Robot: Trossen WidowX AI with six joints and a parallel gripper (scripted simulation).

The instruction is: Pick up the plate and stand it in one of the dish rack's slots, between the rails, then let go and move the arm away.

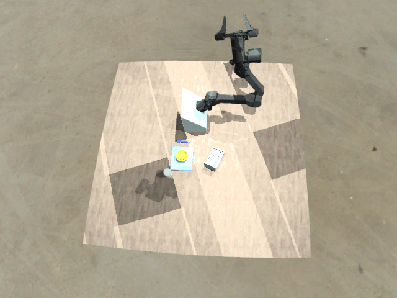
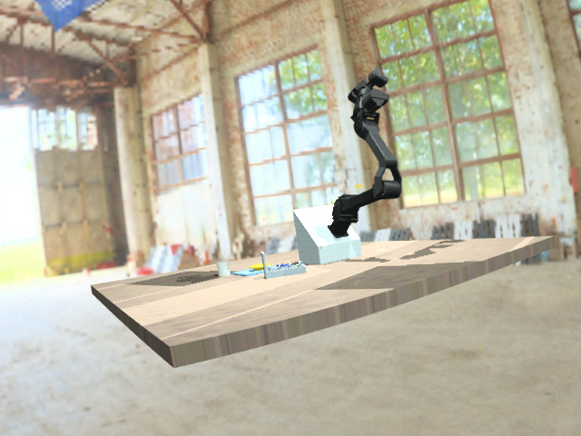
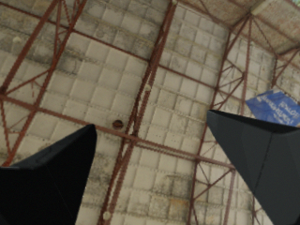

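Right now my gripper tip is 650 mm above the yellow plate, 410 mm short of it and 280 mm to the left of it. Round my gripper tip: mat: 670 mm below, 420 mm ahead, 280 mm to the right; dish rack: 650 mm below, 430 mm ahead, 80 mm to the right; blue spoon: 670 mm below, 310 mm ahead, 280 mm to the right.
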